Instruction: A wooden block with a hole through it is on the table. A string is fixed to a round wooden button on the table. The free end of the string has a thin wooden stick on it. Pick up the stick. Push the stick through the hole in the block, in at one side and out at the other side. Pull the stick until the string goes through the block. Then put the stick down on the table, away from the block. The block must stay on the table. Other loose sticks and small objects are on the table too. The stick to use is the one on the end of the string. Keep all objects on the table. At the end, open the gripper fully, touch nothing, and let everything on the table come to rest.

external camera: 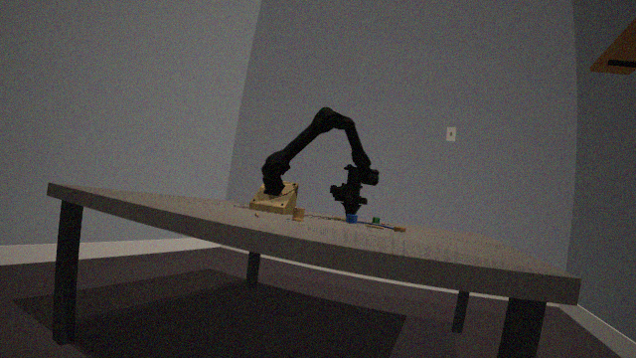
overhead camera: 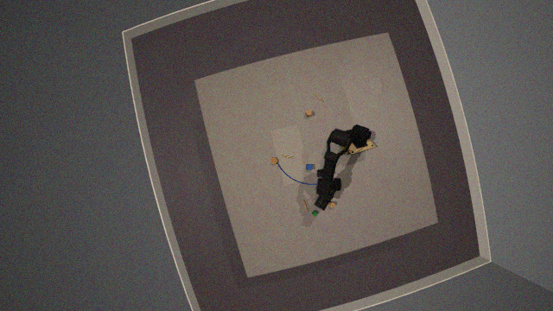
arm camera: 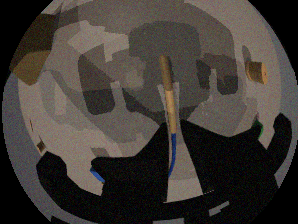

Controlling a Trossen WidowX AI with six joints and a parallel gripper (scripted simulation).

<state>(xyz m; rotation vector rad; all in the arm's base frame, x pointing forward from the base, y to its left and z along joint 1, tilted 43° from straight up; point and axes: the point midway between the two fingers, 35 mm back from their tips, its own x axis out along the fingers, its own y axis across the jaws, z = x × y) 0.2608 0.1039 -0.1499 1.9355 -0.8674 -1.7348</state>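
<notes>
Right now the green cube is 8 cm ahead of my gripper tip, 16 cm to the left of it and 1 cm above it. The rest, counted from my gripper tip: blue block (4 cm ahead, 12 cm to the right, 1 cm above); thin wooden stick (2 cm behind); round wooden button (23 cm ahead, 21 cm to the right, 1 cm above).
</notes>
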